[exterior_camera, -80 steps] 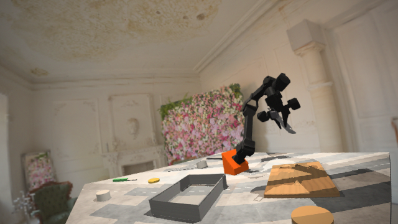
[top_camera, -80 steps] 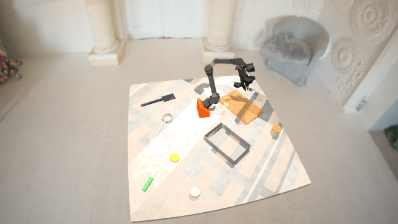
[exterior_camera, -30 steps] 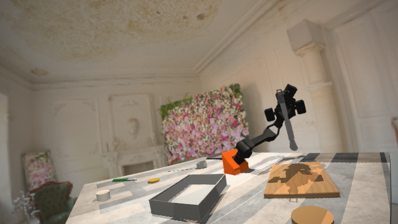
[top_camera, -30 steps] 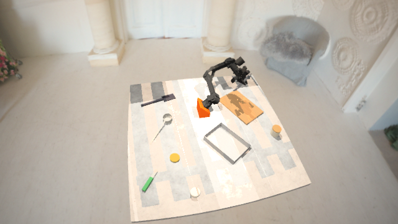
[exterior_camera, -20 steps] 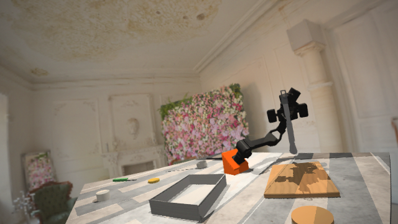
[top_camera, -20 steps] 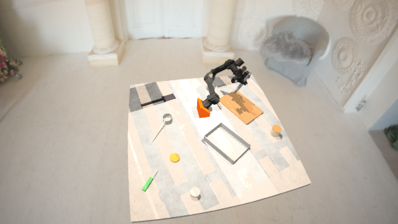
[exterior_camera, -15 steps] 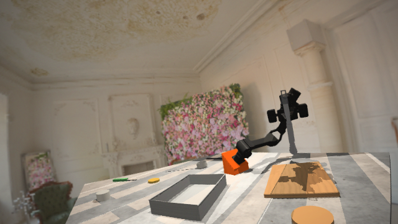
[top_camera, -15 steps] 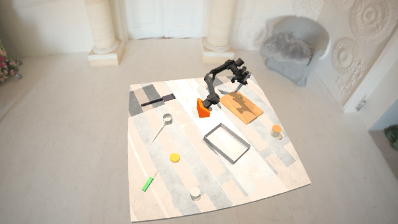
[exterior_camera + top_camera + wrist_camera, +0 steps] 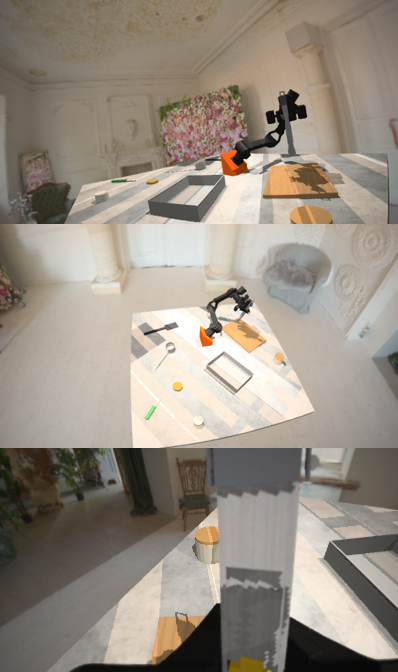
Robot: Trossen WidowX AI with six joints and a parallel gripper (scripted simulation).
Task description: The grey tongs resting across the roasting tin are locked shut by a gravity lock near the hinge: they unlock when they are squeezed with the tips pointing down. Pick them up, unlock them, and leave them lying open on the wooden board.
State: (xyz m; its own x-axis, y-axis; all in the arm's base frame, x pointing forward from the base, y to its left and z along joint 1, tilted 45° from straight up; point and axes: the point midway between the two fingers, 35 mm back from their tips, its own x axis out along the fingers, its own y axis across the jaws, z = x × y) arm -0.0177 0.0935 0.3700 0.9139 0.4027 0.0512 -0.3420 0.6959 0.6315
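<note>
Now: the wooden board 25 cm below my gripper tip. Round my gripper tip: yellow lock piece 4 cm behind, 1 cm to the right, 1 cm above; grey roasting tin 34 cm ahead, 29 cm to the right, 23 cm below; black spatula 26 cm behind, 67 cm to the right, 25 cm below.
</note>
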